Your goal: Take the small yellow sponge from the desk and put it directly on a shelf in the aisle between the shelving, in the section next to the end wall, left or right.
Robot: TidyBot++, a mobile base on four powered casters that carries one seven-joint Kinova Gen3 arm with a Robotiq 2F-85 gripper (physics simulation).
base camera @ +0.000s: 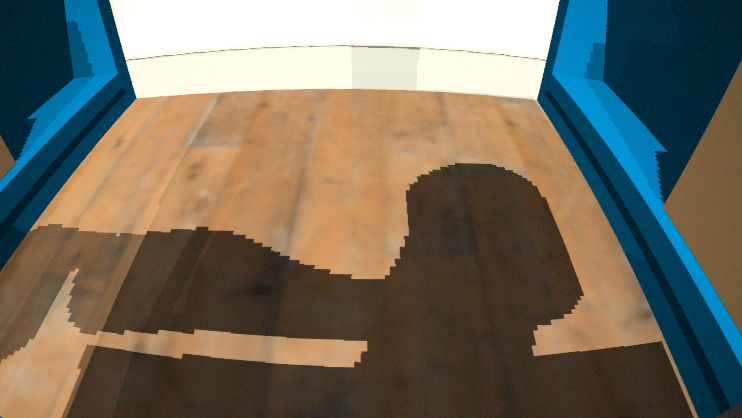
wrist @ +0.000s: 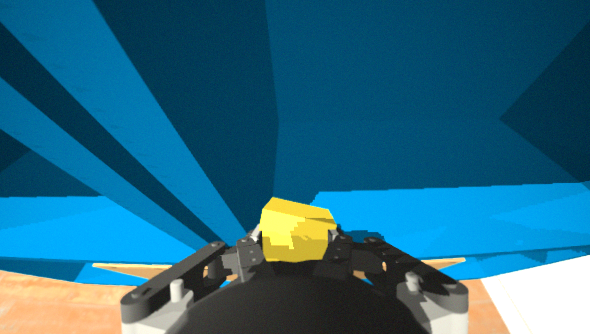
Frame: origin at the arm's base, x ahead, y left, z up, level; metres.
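Where they show: gripper, between the fingertips: [wrist: 294,233].
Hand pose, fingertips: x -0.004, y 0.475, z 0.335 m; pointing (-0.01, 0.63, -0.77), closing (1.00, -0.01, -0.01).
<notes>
After its pixels a point has its place.
The small yellow sponge [wrist: 296,235] {x -0.002, y 0.466, z 0.356 m} is between the fingertips of my gripper [wrist: 294,233] {x -0.004, y 0.475, z 0.335 m}, which is shut on it, in the lower middle of the wrist view. Behind the sponge is a blue shelf section; its bright blue shelf board [wrist: 450,215] {x 0.346, y 0.564, z 0.137 m} runs across the view at and to the right of the sponge. A blue upright [wrist: 165,150] {x -0.077, y 0.490, z 0.434 m} slants down to the left of the sponge. Whether the sponge touches the shelf I cannot tell. The gripper and sponge do not show in the base camera view; a shadow of the arm lies on the floor there.
Blue shelving stands on the left [base camera: 67,150] {x 0.572, y 0.478, z -0.358 m} and on the right [base camera: 630,218] {x 0.421, y -0.334, z -0.356 m} of the aisle in the base camera view. The white end wall [base camera: 233,31] {x 0.822, y 0.237, z -0.277 m} closes the aisle ahead, and also shows at the lower right of the wrist view. The wooden floor [base camera: 342,181] {x 0.531, y 0.026, z -0.397 m} lies between.
</notes>
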